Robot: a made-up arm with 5 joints.
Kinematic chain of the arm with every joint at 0, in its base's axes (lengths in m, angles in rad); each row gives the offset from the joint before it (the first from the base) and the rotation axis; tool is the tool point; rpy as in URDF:
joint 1: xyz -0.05 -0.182 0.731 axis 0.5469 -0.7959 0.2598
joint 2: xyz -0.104 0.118 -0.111 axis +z
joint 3: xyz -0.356 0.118 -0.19 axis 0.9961 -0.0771 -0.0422
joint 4: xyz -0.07 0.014 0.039 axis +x
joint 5: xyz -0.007 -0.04 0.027 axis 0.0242 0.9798 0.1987
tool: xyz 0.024 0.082 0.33 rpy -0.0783 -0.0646 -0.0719
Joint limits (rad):
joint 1: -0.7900..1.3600
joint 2: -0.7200..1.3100
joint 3: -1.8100..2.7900
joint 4: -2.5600..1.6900
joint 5: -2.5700..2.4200
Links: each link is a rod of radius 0.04 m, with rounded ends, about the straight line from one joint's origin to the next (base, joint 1, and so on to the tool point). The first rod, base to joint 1, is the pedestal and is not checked.
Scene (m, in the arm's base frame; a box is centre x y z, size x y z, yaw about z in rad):
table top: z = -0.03
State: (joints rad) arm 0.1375 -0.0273 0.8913 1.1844 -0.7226
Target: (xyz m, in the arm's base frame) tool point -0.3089 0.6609 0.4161
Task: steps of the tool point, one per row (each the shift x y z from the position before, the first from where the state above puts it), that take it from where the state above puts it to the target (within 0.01 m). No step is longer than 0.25 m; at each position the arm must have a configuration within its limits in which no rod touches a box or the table.
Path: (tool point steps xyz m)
1: -0.0435 0.0480 0.1851
2: -0.0014 0.1270 0.1727
3: 0.0541 0.1832 0.1184
4: 0.1038 0.1998 0.0336
5: 0.1290 0.1726 -0.0599
6: 0.1190 0.1112 -0.1375
7: 0.0755 0.0357 -0.1780

